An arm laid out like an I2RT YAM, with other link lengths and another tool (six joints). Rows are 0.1 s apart.
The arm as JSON. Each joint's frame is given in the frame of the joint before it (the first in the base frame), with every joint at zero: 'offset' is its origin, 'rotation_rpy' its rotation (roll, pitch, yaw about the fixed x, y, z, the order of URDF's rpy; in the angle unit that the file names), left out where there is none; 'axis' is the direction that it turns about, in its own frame. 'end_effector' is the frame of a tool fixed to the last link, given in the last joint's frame.
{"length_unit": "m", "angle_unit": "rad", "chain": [
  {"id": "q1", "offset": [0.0, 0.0, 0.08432], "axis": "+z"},
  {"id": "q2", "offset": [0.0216, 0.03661, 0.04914], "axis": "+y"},
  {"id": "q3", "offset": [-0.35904, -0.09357, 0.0], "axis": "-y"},
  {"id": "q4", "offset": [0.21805, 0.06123, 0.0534], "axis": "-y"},
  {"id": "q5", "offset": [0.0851, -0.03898, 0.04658], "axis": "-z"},
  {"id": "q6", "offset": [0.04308, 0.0, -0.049], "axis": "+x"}
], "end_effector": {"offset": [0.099, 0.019, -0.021], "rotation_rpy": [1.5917, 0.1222, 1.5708]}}
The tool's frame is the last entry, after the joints.
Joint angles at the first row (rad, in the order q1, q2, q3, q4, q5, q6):
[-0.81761, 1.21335, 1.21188, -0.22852, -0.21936, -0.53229]
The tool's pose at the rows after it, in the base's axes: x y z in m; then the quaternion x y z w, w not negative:
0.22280 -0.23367 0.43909 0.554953 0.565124 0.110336 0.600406
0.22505 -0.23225 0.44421 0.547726 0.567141 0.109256 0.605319
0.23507 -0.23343 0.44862 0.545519 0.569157 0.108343 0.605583
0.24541 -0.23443 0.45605 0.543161 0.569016 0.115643 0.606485
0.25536 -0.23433 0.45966 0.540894 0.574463 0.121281 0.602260
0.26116 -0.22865 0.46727 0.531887 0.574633 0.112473 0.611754
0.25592 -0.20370 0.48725 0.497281 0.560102 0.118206 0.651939
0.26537 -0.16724 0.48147 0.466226 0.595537 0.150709 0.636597
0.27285 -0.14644 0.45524 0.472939 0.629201 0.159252 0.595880
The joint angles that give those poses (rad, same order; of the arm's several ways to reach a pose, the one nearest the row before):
[-0.81759, 1.21490, 1.21182, -0.24386, -0.22850, -0.54453]
[-0.80696, 1.21491, 1.22407, -0.24392, -0.22398, -0.55217]
[-0.77619, 1.23639, 1.25328, -0.25005, -0.19635, -0.55070]
[-0.75481, 1.26080, 1.29304, -0.25921, -0.18868, -0.53846]
[-0.73334, 1.28538, 1.32990, -0.27916, -0.18410, -0.53536]
[-0.68889, 1.28096, 1.34376, -0.27616, -0.13367, -0.54606]
[-0.61859, 1.20304, 1.29328, -0.19647, -0.08440, -0.55069]
[-0.50680, 1.17045, 1.27781, -0.23608, -0.08748, -0.56145]
[-0.41905, 1.17044, 1.25336, -0.30818, -0.04764, -0.55074]

